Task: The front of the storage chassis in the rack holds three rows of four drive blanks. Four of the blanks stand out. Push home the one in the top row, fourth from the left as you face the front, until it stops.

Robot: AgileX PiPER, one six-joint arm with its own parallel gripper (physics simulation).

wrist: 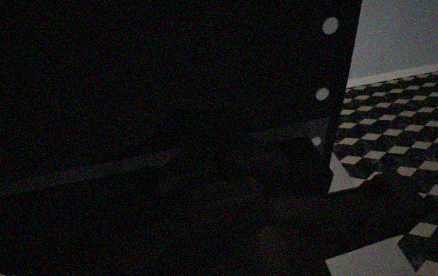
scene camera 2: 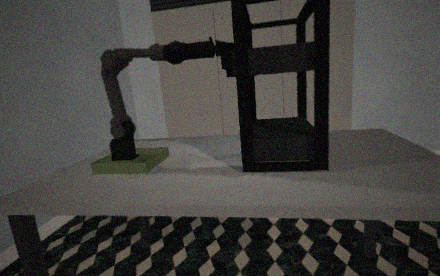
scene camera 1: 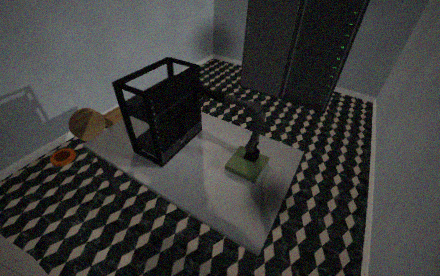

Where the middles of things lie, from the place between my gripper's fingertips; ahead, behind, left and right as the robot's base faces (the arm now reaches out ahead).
Labels:
I see my gripper 16 cm to the right of the black rack (scene camera 2: 279,139), 16 cm above it and 13 cm short of it.

